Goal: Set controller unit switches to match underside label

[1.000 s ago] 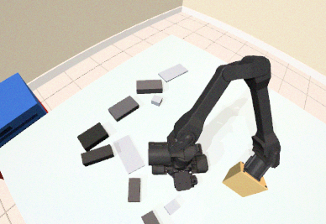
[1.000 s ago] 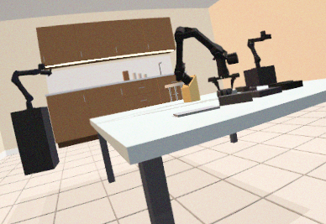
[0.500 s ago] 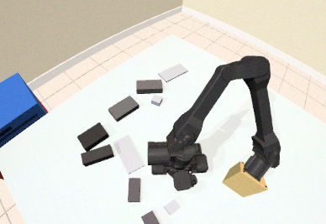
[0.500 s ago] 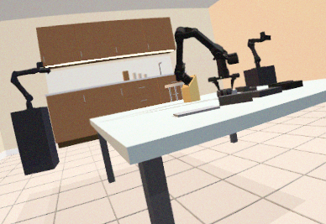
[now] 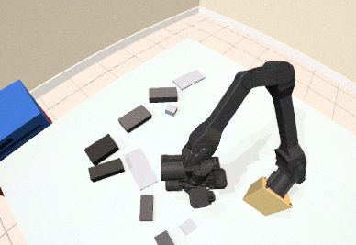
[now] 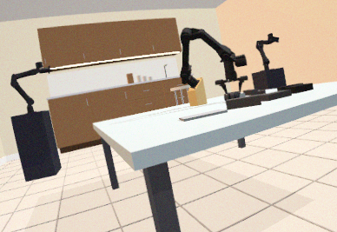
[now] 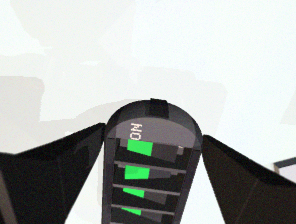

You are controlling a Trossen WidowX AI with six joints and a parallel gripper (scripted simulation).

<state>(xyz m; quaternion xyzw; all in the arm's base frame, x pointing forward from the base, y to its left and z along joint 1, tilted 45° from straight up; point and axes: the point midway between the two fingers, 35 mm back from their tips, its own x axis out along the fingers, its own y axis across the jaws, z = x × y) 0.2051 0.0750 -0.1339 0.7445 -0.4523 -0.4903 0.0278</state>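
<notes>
Now: the pale block 100 mm to the left of my gripper tip, 80 mm behind it and 20 mm below it. Also, from my gripper tip: pale plate 180 mm ahead, 90 mm to the left, 30 mm below.
</notes>
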